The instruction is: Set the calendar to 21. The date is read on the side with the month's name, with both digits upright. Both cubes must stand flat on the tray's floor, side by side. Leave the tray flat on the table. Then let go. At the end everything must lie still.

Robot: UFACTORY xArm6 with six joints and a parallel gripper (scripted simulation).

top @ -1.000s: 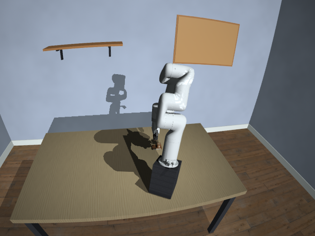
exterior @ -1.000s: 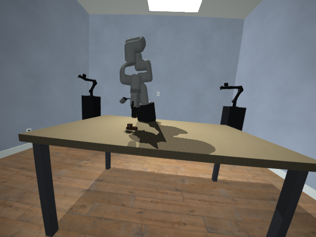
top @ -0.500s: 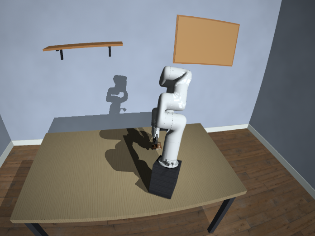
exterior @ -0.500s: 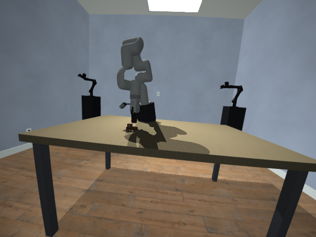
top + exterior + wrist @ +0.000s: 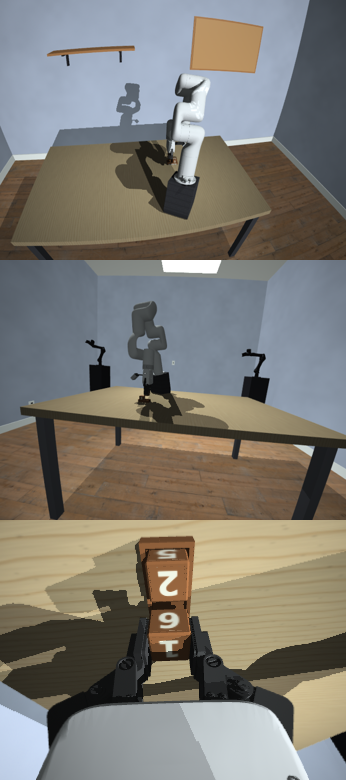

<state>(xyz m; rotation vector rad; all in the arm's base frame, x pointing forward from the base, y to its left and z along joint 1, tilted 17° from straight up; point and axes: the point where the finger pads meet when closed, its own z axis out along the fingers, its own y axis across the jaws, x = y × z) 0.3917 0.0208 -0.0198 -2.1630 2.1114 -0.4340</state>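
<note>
Now: hand 7 cm above the brown wooden tray and 2 cm to the left of it.
</note>
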